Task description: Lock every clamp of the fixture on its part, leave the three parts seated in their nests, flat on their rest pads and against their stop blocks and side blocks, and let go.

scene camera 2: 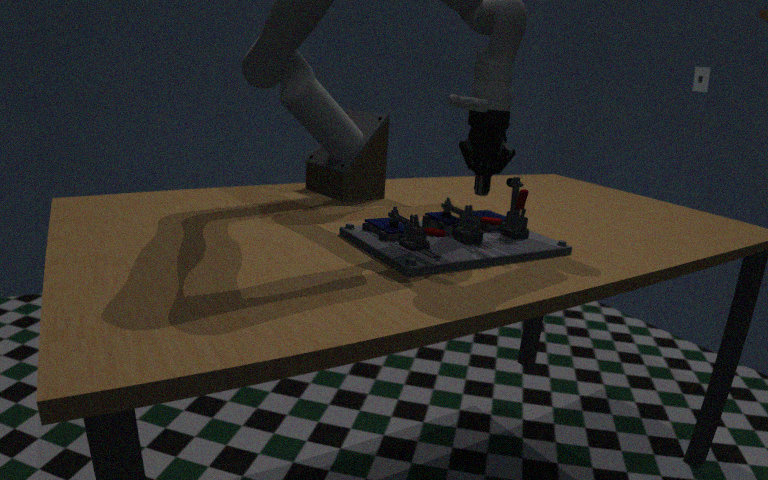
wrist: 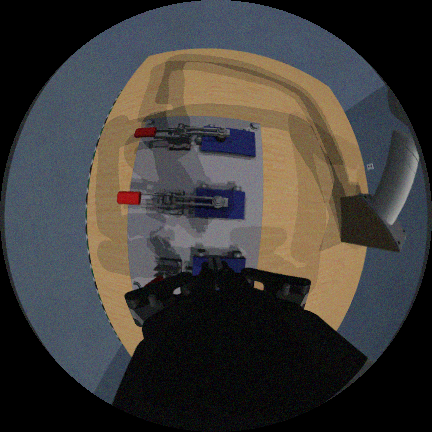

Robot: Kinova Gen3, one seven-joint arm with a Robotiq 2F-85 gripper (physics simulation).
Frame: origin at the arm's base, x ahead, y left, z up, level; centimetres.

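Seen in the pictures: gripper, between the fingertips: (scene camera 2: pixel 481 195) (wrist: pixel 213 264); arm's base, origin of its link: (scene camera 2: pixel 347 145) (wrist: pixel 381 211).
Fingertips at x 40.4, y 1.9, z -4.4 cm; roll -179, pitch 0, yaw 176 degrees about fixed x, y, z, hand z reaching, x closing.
Offsets run from my fingertips to a thing's top centre. "*": to the spot under its first point. Level surfaces: height alone.
The grey fixture plate (scene camera 2: pixel 487 258) (wrist: pixel 237 173) carries three blue parts and three clamps. The left clamp {dy -19.3, dx +2.9, dz -1.3 cm} (scene camera 2: pixel 415 238) (wrist: pixel 181 133) and middle clamp {dy -8.5, dx +4.9, dz -0.3 cm} (scene camera 2: pixel 468 230) (wrist: pixel 171 201) have arms lowered over the left part {dy -17.9, dx -5.0, dz -4.9 cm} (scene camera 2: pixel 383 224) (wrist: pixel 241 145) and middle part {dy -7.2, dx -2.0, dz -3.9 cm} (scene camera 2: pixel 434 216) (wrist: pixel 237 211), with red handles lying low. The right clamp {* dy +1.2, dx +7.6, dz -4.0 cm} (scene camera 2: pixel 514 224) (wrist: pixel 170 266) stands open, its arm and red handle upright beside the right part {dy +3.7, dx -0.5, dz -4.4 cm} (scene camera 2: pixel 491 215) (wrist: pixel 237 263). My gripper (scene camera 2: pixel 481 193) (wrist: pixel 213 264) is shut and empty, above the fixture near the right clamp, and partly hides the right part in the wrist view. Exact seating is too small to tell.
The wooden table {dz -8.0 cm} (scene camera 2: pixel 294 333) (wrist: pixel 285 175) carries the fixture. The arm's wedge-shaped base (scene camera 2: pixel 362 169) (wrist: pixel 367 225) stands behind the fixture in the scene view, at the right in the wrist view. Arm shadows cross the table and plate.
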